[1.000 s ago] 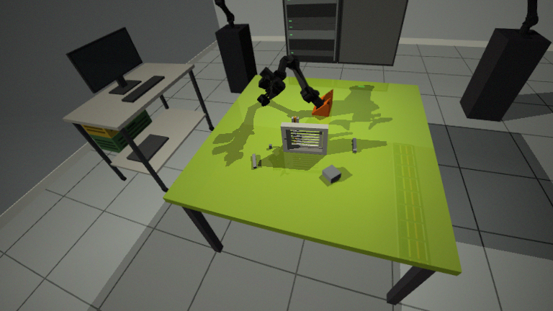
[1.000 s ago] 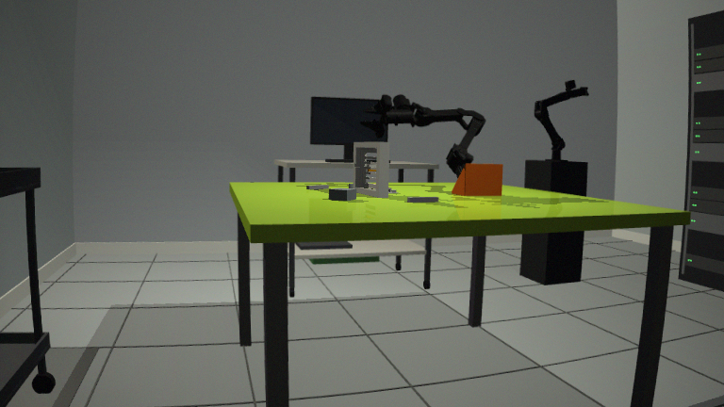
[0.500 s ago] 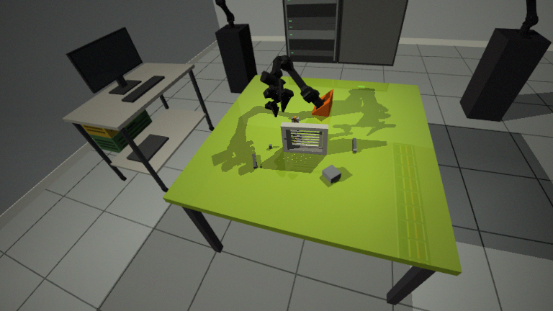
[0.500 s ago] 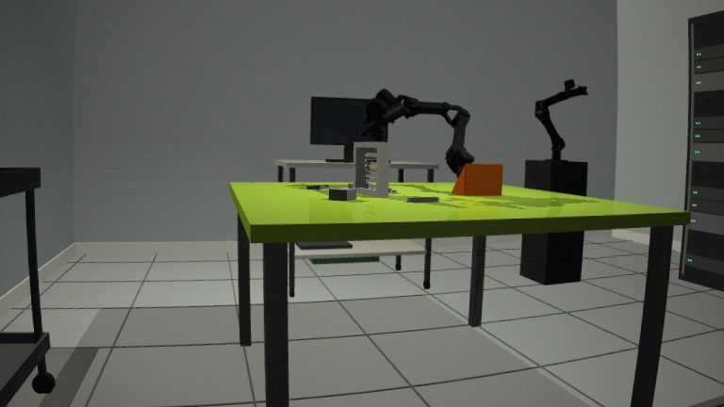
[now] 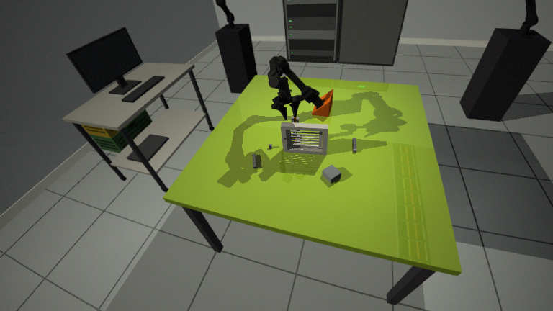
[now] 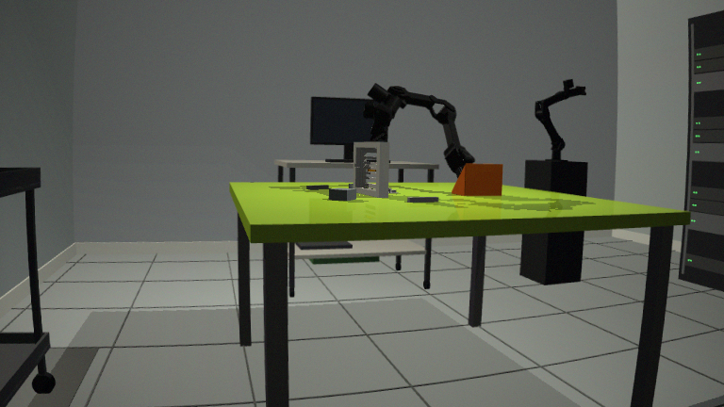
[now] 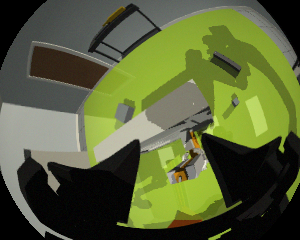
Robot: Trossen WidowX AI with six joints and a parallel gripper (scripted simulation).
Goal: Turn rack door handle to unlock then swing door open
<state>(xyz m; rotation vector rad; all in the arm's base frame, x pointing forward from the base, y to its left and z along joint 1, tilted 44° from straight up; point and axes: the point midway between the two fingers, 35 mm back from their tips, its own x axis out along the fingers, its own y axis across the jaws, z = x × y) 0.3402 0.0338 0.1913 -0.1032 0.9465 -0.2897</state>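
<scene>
Now: the door handle 5 cm behind my gripper tip, 1 cm to the left of it and 9 cm below it. Also, from my gripper tip: small piece: 4 cm ahead, 12 cm to the right, 19 cm below.
</scene>
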